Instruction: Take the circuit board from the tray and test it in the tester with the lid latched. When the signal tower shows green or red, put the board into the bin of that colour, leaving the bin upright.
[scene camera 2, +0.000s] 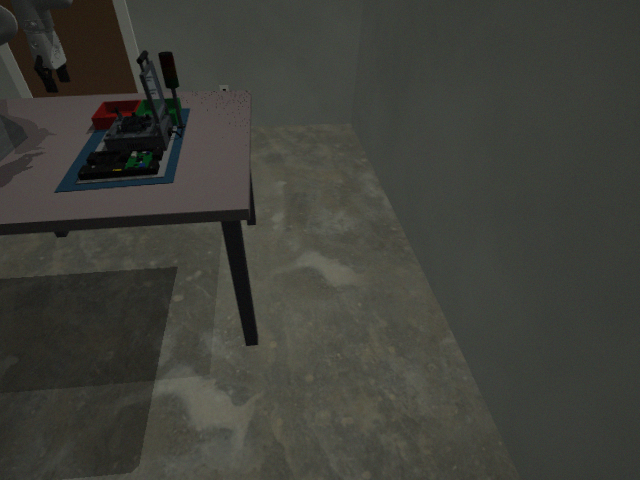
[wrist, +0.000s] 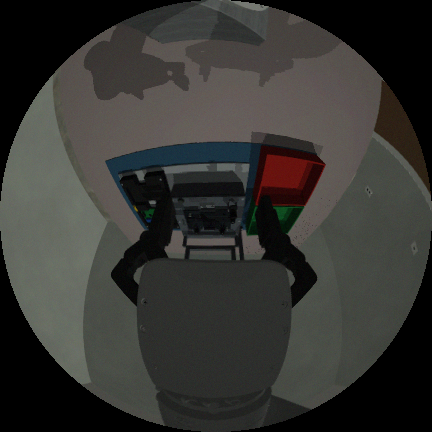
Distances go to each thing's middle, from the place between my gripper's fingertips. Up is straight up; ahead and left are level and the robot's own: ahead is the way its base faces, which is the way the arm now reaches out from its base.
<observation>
Now: the tester lid (scene camera 2: 148, 76) 280 mm ahead of my hand and 30 mm to the right of it. Round my hand: green bin (wrist: 287, 214) (240 mm ahead, 170 mm to the left, 170 mm below).
</observation>
